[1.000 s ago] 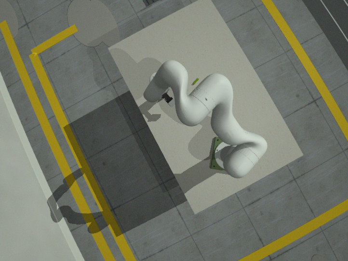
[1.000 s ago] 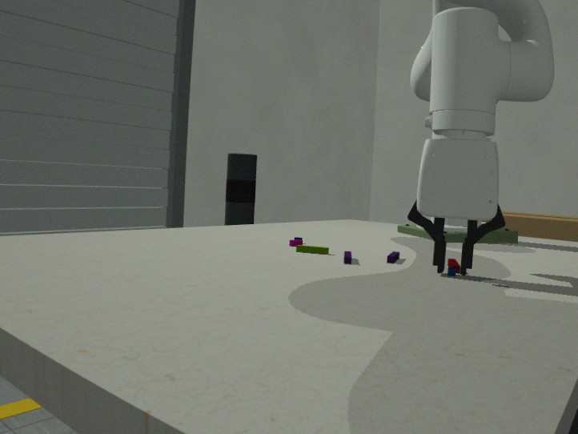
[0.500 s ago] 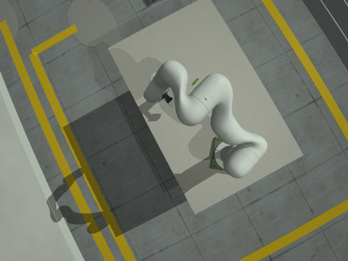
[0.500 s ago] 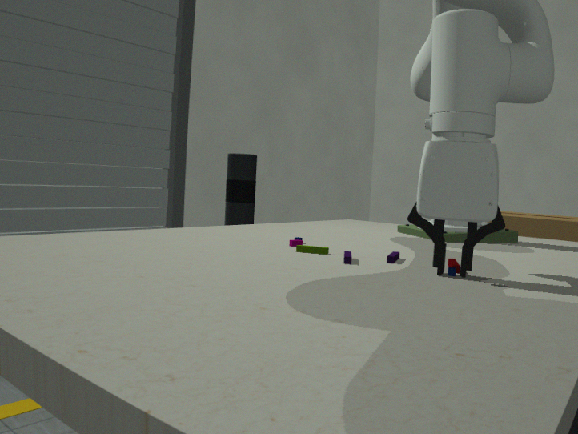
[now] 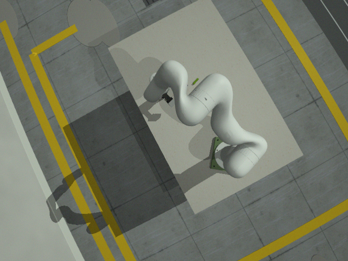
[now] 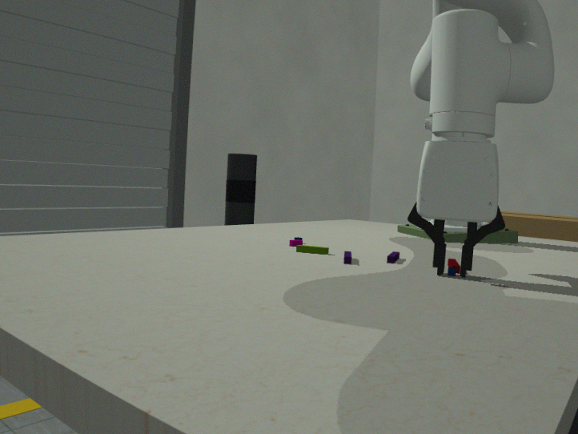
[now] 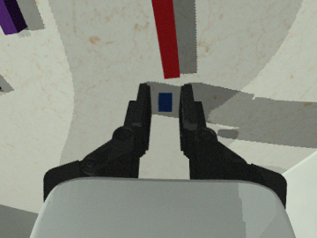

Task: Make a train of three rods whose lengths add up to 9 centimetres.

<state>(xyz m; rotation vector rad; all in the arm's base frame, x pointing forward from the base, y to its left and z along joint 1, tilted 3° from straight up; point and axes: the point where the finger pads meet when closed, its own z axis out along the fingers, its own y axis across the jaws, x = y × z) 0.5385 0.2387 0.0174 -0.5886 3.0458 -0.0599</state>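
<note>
The magenta rod is 31 cm to the right of my hand, 4 cm behind it and 2 cm below it. Also, from my hand: lime rod: 24 cm to the right, 2 cm below; then red rod: 5 cm behind, 2 cm to the right, 2 cm below.
</note>
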